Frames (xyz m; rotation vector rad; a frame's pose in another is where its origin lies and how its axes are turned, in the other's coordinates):
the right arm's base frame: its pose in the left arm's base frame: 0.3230 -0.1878 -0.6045 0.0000 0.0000 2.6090
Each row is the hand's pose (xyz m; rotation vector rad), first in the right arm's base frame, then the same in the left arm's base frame.
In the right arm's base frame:
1: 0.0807 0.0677 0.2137 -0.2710 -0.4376 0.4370
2: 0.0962 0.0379 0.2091 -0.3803 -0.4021 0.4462
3: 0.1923 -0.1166 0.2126 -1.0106 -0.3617 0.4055
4: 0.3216 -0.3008 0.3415 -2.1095 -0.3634 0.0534
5: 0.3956 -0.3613 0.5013 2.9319 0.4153 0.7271
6: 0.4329 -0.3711 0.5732 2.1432 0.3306 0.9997
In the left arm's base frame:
1: 0.2191 -0.2051 -0.3908 0.5269 -0.5656 2.9593
2: 0.2209 -0.1716 -0.3954 0.4328 -0.7108 2.9547
3: 0.2165 0.0103 -0.3919 0.1206 -1.5549 2.6439
4: 0.1987 0.2346 -0.2630 -0.2471 -2.5736 1.3806
5: 0.1656 0.3243 -0.1032 -0.3365 -2.6653 -0.2971
6: 0.1385 0.3517 -0.0313 -0.2560 -2.2511 -1.2274

